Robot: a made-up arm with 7 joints. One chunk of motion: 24 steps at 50 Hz.
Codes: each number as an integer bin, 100 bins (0 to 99) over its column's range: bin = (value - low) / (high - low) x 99, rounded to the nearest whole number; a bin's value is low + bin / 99 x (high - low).
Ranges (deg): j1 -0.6..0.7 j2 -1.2..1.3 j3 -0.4..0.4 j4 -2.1..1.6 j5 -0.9..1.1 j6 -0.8..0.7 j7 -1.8..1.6
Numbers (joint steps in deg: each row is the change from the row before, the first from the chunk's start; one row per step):
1: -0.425 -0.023 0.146 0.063 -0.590 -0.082 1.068
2: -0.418 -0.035 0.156 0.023 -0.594 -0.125 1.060
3: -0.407 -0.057 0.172 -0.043 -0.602 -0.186 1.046
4: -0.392 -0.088 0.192 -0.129 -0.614 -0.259 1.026
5: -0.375 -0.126 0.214 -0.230 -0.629 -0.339 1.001
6: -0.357 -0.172 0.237 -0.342 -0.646 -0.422 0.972
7: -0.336 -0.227 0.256 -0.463 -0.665 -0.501 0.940
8: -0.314 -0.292 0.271 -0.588 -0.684 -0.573 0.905
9: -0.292 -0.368 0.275 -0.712 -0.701 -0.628 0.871
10: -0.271 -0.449 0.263 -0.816 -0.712 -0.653 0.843
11: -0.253 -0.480 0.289 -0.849 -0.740 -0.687 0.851
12: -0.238 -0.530 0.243 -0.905 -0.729 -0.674 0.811
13: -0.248 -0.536 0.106 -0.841 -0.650 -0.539 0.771
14: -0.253 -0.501 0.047 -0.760 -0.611 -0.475 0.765
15: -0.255 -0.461 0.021 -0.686 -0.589 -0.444 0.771
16: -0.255 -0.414 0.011 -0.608 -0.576 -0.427 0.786
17: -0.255 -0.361 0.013 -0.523 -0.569 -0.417 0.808
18: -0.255 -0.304 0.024 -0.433 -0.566 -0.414 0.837
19: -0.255 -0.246 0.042 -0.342 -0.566 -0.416 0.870
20: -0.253 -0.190 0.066 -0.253 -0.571 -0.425 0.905
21: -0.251 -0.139 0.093 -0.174 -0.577 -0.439 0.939
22: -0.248 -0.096 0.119 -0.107 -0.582 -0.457 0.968
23: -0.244 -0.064 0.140 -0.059 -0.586 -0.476 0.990
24: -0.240 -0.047 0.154 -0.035 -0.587 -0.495 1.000
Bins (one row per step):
1: 13 47 68 58 15 47 84
2: 14 46 69 57 15 45 83
3: 15 45 71 55 15 41 83
4: 16 44 73 53 14 36 82
5: 17 43 76 50 13 30 82
6: 19 41 79 47 13 25 81
7: 20 39 81 44 12 20 80
8: 22 36 83 40 11 15 79
9: 23 33 84 37 10 11 78
10: 25 30 82 34 9 10 77
11: 26 29 85 33 8 7 77
12: 28 27 80 32 8 8 76
13: 27 26 63 34 12 17 75
14: 26 28 55 36 14 21 75
15: 26 29 52 38 15 23 75
16: 26 31 51 40 16 25 75
17: 26 33 51 42 16 25 76
18: 26 35 52 45 17 25 77
19: 26 38 55 47 17 25 78
20: 26 40 58 49 16 25 79
21: 27 42 61 52 16 24 80
22: 27 44 64 53 16 23 81
23: 27 45 67 55 16 21 81
24: 27 46 69 55 15 20 82

